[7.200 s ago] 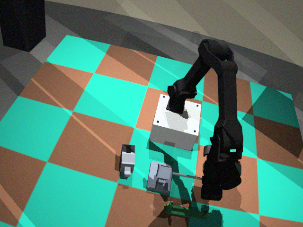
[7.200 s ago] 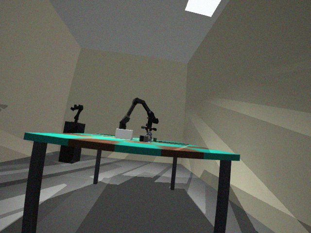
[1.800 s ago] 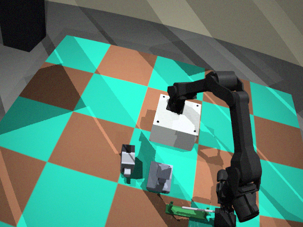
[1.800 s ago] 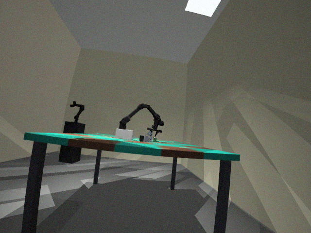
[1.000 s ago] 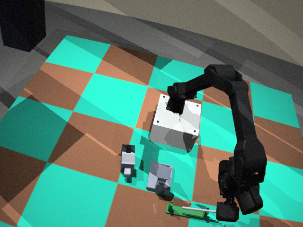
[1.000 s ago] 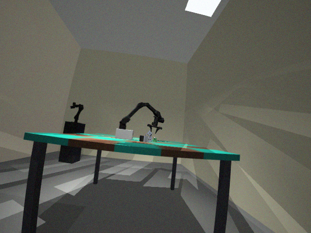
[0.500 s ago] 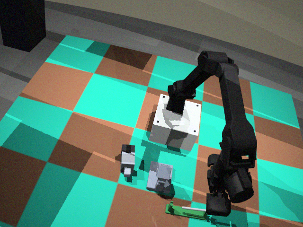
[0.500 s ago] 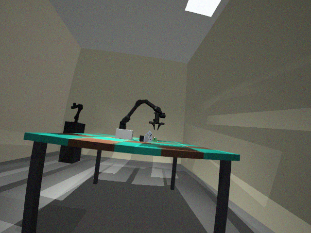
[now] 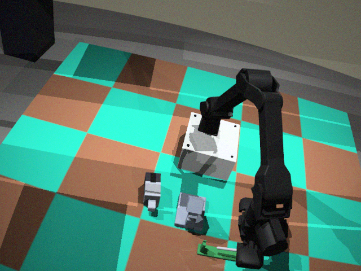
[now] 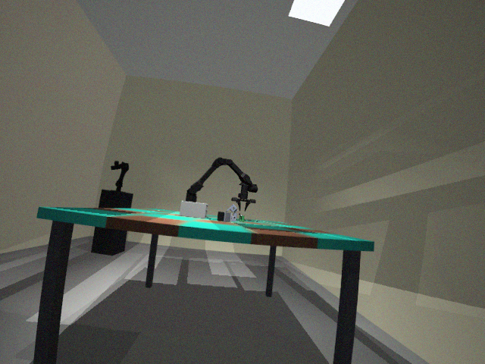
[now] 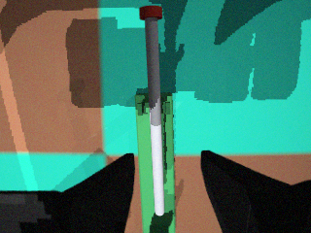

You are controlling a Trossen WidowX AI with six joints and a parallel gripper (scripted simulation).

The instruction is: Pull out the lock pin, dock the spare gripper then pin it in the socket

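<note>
My gripper tip is 50 mm above the green holder and 40 mm to the left of it. From my gripper tip the other things lie so: grey socket mount (150 mm to the right, 80 mm behind, 20 mm below); then spare gripper (280 mm to the right, 110 mm behind, 50 mm below).
</note>
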